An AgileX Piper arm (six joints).
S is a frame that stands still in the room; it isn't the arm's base.
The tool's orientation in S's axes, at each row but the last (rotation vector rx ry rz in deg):
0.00 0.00 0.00
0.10 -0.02 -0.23
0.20 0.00 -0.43
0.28 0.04 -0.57
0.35 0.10 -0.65
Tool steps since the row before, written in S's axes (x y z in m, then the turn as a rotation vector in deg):
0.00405 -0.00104 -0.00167 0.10 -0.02 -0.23
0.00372 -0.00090 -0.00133 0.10 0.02 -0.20
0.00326 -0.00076 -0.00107 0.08 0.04 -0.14
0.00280 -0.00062 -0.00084 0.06 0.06 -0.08
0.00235 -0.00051 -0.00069 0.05 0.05 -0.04
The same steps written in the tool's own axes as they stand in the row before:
0.00405 -0.00104 -0.00167 0.10 -0.02 -0.23
0.00372 -0.00089 -0.00133 0.10 0.02 -0.20
0.00327 -0.00074 -0.00107 0.08 0.04 -0.14
0.00281 -0.00060 -0.00084 0.06 0.06 -0.08
0.00236 -0.00049 -0.00068 0.05 0.05 -0.04

